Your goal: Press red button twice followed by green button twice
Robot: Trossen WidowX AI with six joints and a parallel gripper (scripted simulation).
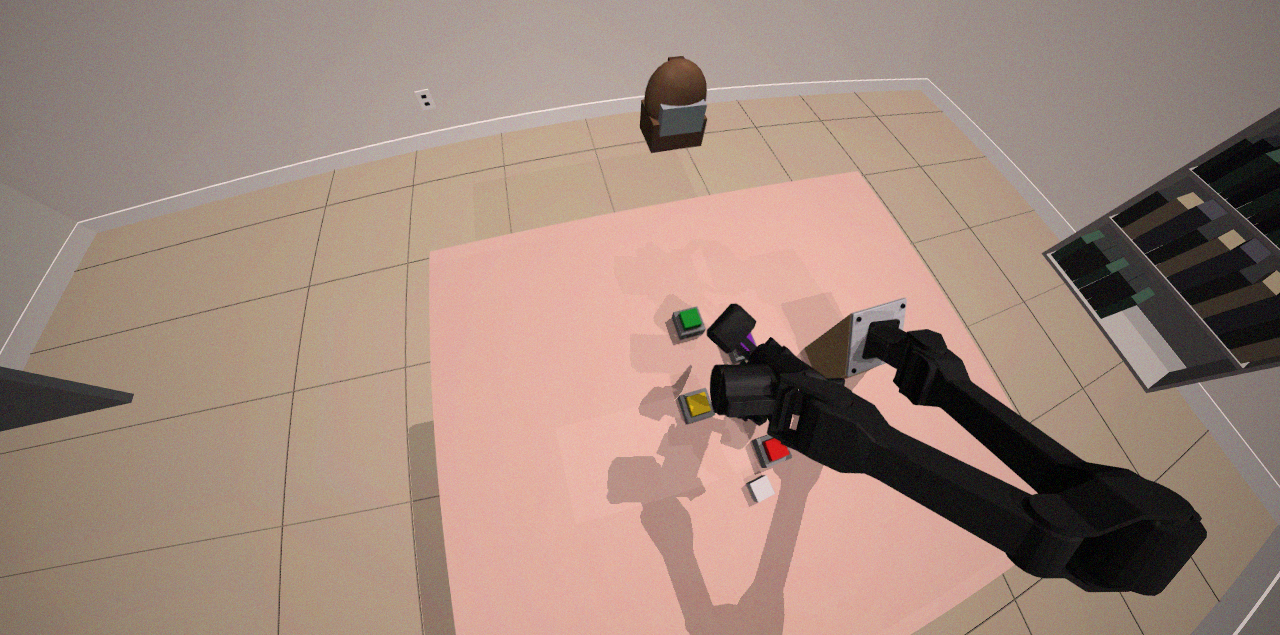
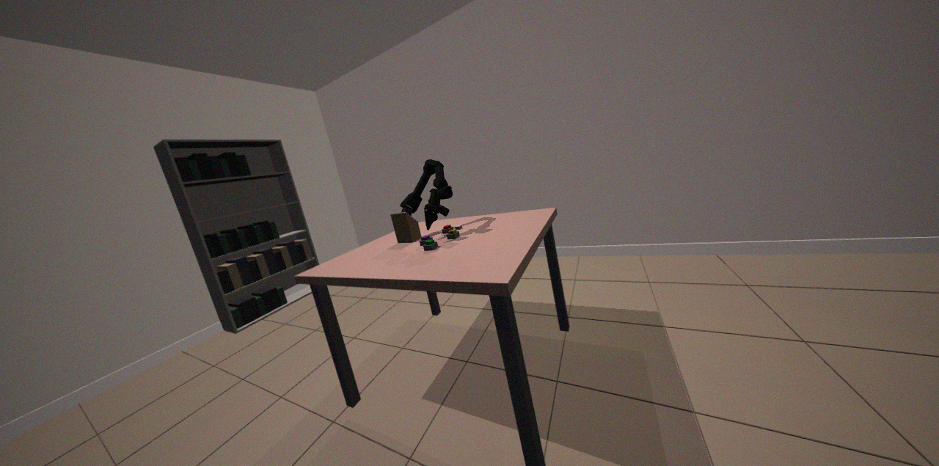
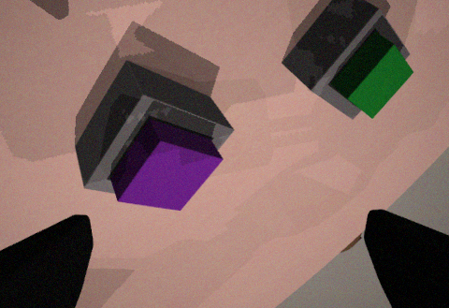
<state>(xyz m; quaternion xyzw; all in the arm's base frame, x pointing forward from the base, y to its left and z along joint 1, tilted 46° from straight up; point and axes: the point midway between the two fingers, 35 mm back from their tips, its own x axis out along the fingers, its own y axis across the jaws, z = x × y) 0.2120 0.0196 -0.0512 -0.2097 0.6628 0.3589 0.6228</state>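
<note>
Right now the purple button is 50 mm below my gripper tip, 20 mm behind it and 10 mm to the right of it. The rest, counted from my gripper tip: green button 70 mm to the right, 70 mm ahead, 50 mm below; yellow button 90 mm ahead, 80 mm to the left, 50 mm below; red button 170 mm to the left, 50 mm below, 30 mm behind.
</note>
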